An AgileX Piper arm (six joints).
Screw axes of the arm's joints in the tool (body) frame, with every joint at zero. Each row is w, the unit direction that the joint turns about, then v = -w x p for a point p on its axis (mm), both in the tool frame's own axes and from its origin. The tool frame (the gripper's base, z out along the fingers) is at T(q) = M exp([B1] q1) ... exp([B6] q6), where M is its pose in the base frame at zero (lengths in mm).
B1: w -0.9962 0 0.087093 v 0 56.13 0
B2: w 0 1 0 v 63.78 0 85.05
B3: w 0 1 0 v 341.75 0 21.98
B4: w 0 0 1 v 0 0 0
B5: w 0 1 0 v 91 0 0
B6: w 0 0 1 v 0 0 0
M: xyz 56.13 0 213.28 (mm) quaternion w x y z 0.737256 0 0.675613 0
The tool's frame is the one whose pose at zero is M.
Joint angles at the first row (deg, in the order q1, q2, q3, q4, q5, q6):
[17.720, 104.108, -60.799, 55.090, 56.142, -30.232]
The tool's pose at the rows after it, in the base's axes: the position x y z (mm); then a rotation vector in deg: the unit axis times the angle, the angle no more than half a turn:
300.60 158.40 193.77 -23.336 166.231 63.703
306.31 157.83 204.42 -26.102 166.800 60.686
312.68 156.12 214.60 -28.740 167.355 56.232
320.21 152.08 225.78 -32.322 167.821 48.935
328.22 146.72 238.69 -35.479 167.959 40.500
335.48 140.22 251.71 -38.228 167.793 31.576
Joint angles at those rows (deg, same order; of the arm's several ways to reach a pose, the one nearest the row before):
[17.720, 103.978, -63.971, 50.174, 58.189, -27.183]
[17.720, 103.887, -67.133, 46.327, 60.190, -24.774]
[17.719, 103.887, -70.403, 41.861, 61.859, -22.334]
[17.720, 103.887, -74.156, 35.577, 63.547, -19.866]
[17.720, 103.887, -78.218, 28.773, 65.510, -17.392]
[17.720, 103.887, -82.089, 21.949, 67.644, -15.394]

